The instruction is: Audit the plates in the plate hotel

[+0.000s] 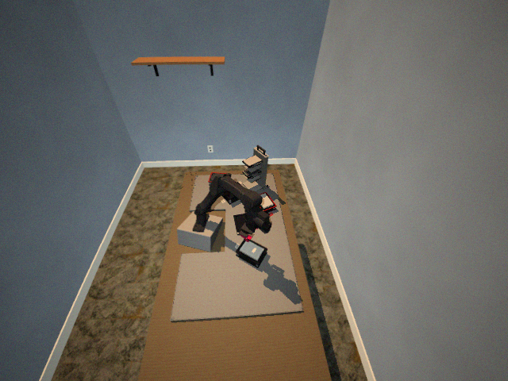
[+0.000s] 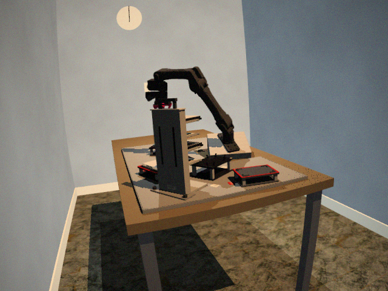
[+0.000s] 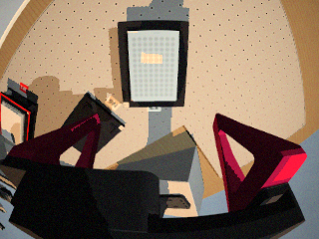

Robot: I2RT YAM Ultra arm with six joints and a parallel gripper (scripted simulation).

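Now: hand 180 mm above the tan well plate. From my hand the other things lie so: dark plate 610 mm to the left, 70 mm below, 20 mm behind; then grey back panel 660 mm to the left, 80 mm below, 40 mm ahead; then H1 tag 650 mm to the left, 240 mm below, 120 mm behind.
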